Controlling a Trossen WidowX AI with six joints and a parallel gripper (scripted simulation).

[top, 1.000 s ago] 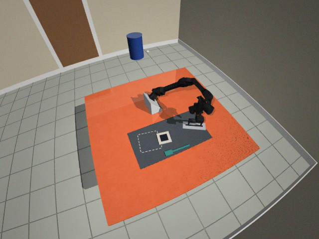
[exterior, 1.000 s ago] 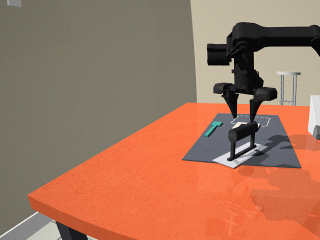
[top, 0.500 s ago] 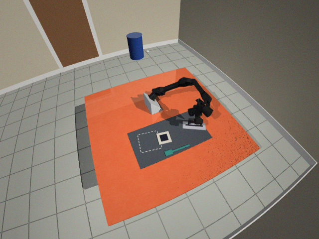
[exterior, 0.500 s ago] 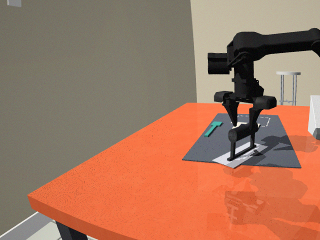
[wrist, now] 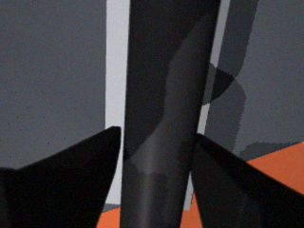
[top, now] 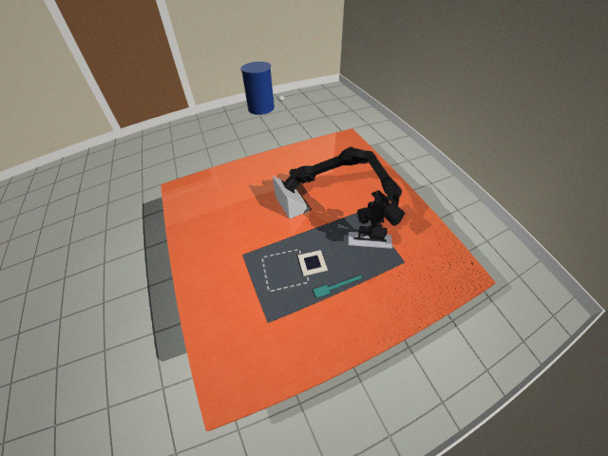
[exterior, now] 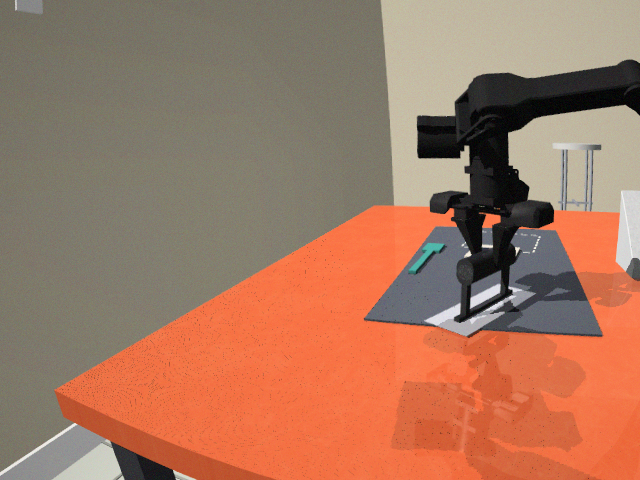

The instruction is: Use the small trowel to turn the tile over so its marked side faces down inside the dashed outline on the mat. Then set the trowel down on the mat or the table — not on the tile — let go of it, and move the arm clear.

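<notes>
My gripper tip is 3 cm above the trowel, 2 cm to the left of it and 1 cm past it. The rest, counted from my gripper tip: dark grey mat 24 cm to the right, 8 cm below, 1 cm ahead; tile 29 cm to the right, 6 cm below, 1 cm ahead; teal flat tool 26 cm to the right, 15 cm ahead, 6 cm below.
</notes>
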